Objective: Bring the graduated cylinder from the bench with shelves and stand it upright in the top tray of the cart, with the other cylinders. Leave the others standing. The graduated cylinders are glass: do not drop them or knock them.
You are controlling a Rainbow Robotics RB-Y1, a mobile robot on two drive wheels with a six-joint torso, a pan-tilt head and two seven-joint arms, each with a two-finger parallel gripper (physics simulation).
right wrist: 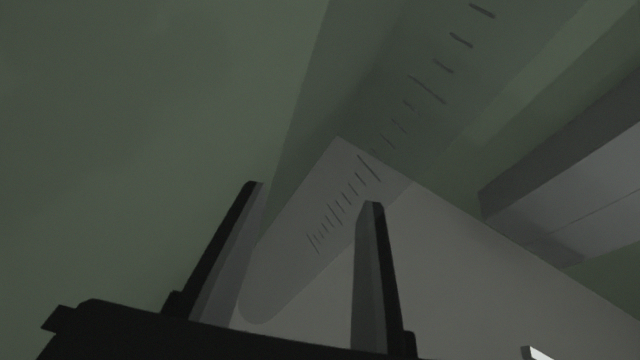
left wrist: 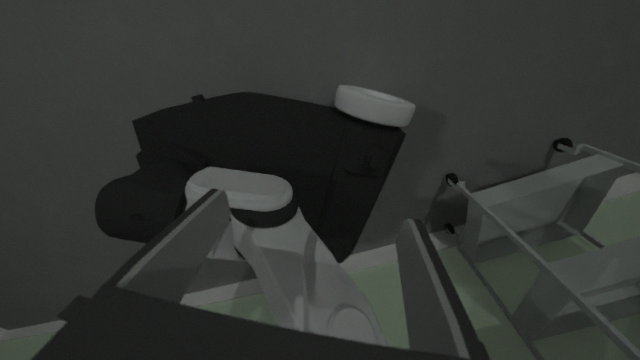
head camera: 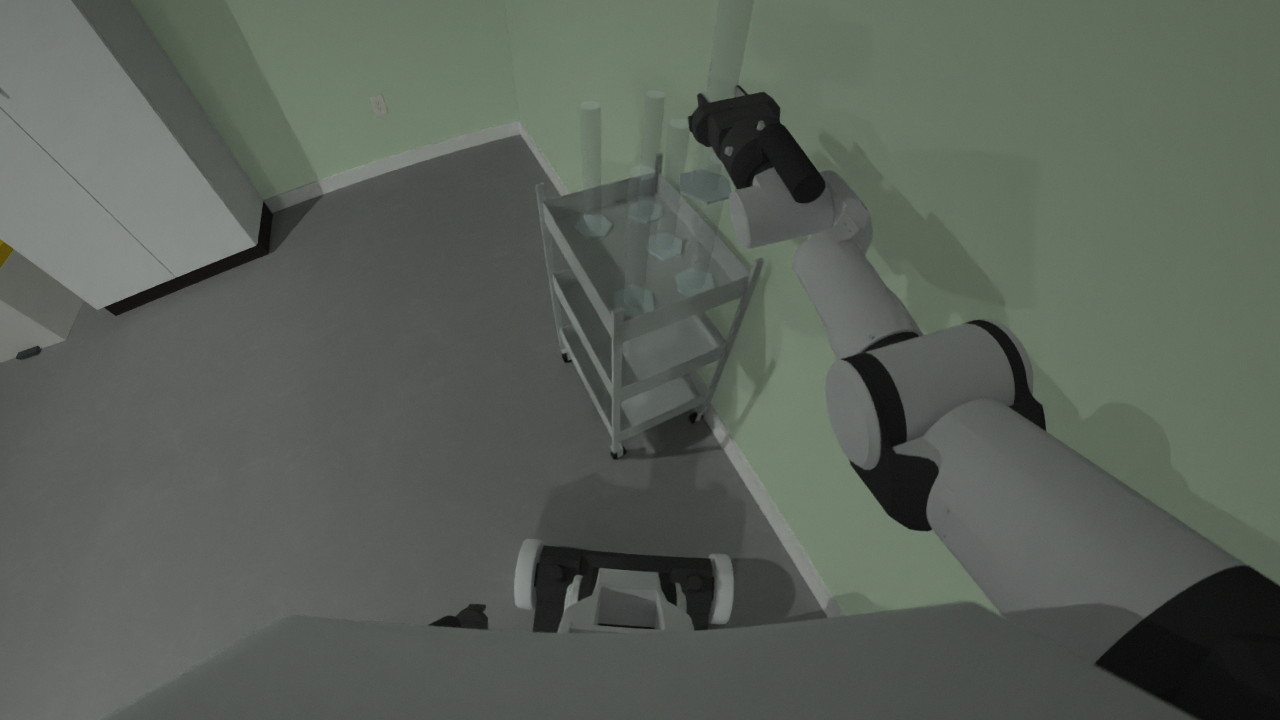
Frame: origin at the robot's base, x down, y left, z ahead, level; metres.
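Seen in the pictures: left gripper, fingertip midpoint: [left wrist: 311,215]; right gripper, fingertip midpoint: [right wrist: 312,203] [head camera: 718,95].
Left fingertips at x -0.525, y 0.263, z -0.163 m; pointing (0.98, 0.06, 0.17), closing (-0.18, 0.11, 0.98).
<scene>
Offsets run from my left fingertips to a thing's middle. "*": to the spot under its first point.
The held graduated cylinder @[dx -0.624, dy -0.334, dz +0.694 m] [head camera: 730,44] [right wrist: 425,90] is clear glass with dark graduation marks, roughly upright. My right gripper [head camera: 721,93] [right wrist: 312,203] is shut on its tube. In the head view its hexagonal base appears beside the back right edge of the cart's top tray @[* dx -0.178, dy -0.336, dz +0.659 m] [head camera: 684,307] and looks higher than the tray; the exact gap cannot be told. Several other glass cylinders @[dx -0.306, dy -0.107, dz +0.938 m] [head camera: 590,147] @[* dx -0.407, dy -0.241, dz +0.993 m] [head camera: 654,125] @[* dx -0.170, dy -0.231, dz +0.673 m] [head camera: 634,300] stand upright in that tray, partly overlapping in view. My left gripper [left wrist: 311,215] is open and empty, low beside my base. The bench with shelves does not show.
The three-tier cart [head camera: 616,385] [left wrist: 550,175] stands close to the green wall [head camera: 1074,179], ahead of my wheeled base [head camera: 626,562] [left wrist: 280,135]. My right arm [head camera: 930,385] reaches along that wall. A tall white cabinet [head camera: 134,179] [right wrist: 565,210] stands at the far left, with grey floor between.
</scene>
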